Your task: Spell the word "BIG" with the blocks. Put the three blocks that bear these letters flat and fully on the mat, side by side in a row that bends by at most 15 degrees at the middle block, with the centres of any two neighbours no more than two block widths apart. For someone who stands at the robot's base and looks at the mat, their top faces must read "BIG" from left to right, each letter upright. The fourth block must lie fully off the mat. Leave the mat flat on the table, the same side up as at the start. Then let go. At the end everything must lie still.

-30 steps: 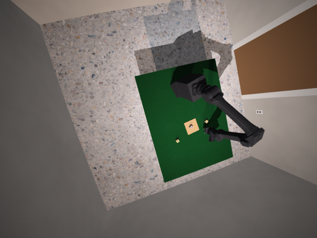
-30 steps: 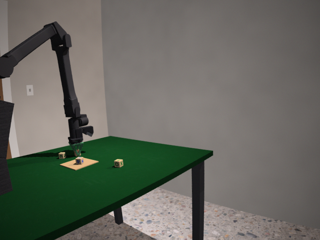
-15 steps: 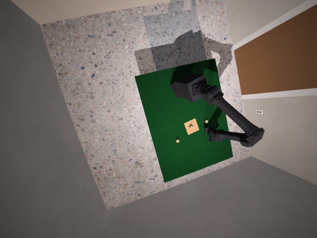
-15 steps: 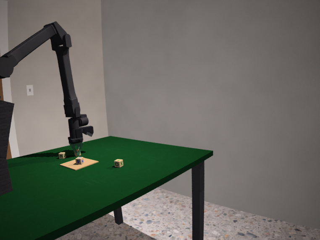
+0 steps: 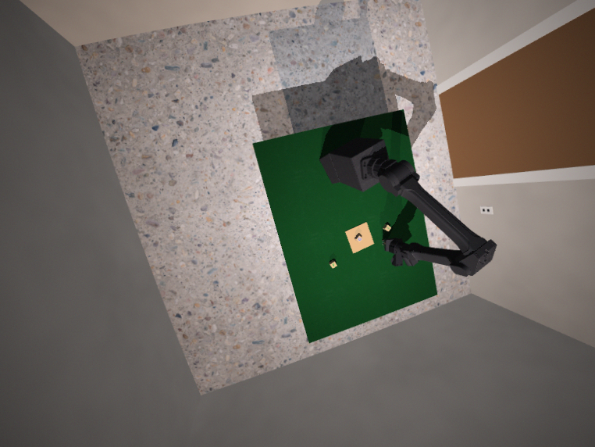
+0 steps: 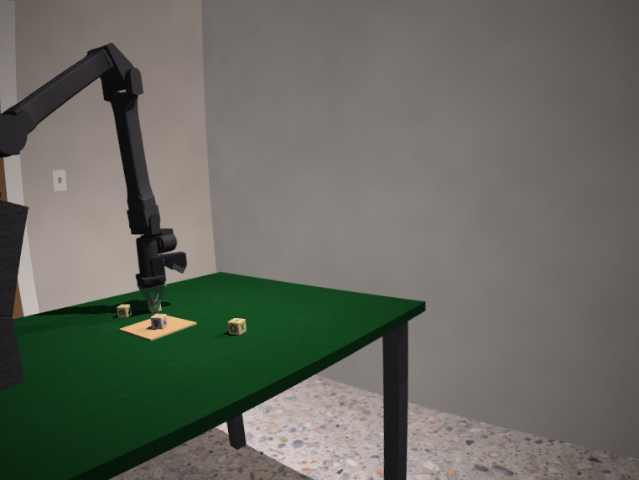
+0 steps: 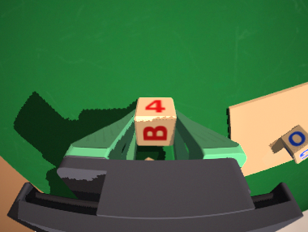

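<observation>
Right now the B block is right at my hand. Round my hand: I block (8 cm behind, 3 cm to the left); then tan mat (7 cm behind, 15 cm to the right, 1 cm below).
</observation>
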